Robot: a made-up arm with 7 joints.
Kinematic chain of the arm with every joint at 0, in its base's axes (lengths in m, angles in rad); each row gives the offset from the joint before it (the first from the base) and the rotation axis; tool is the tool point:
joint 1: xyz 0 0 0 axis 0 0.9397 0.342
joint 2: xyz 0 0 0 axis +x
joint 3: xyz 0 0 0 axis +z
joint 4: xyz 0.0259 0 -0.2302 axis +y
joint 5: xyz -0.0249 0 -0.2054 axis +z
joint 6: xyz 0 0 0 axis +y
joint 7: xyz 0 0 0 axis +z
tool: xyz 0 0 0
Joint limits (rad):
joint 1: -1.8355..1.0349
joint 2: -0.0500..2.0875
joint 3: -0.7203..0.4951
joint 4: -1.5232..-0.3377
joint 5: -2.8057..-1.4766
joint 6: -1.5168..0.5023
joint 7: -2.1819..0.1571
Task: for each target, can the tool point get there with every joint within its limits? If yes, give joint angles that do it. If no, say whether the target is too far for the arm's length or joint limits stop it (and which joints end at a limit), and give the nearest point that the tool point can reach.
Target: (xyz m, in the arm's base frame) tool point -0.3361 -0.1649 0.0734
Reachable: no: joint limits stop it (at a limit: joint 1, joint 2, joint 3, joint 4) | nearest point -0.2999 -0.1161 -0.2973 | short by 0.376 m
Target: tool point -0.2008 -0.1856 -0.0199
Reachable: no: joint limits stop it (at a limit: joint 1, joint 2, joint 3, joint 4) | nearest point -0.2999 -0.1161 -0.2973 | short by 0.303 m
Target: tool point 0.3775 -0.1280 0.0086
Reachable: yes | joints -1.2453 0.2972 -0.5301 -1.0932 -1.6910 -0.2456 -1.5412
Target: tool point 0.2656 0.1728 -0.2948
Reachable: yes | joints -0.4508 0.6515 -0.6177 -0.5583 -2.1629 0.0059 -0.2435
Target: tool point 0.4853 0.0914 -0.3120
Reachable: no: too far | nearest point 0.3639 0.0685 -0.2339 | short by 0.146 m
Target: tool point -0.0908 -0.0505 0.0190
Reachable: no: joint limits stop it (at a limit: joint 1, joint 2, joint 3, joint 4) | nearest point -0.1995 0.1751 0.2292 | short by 0.327 m
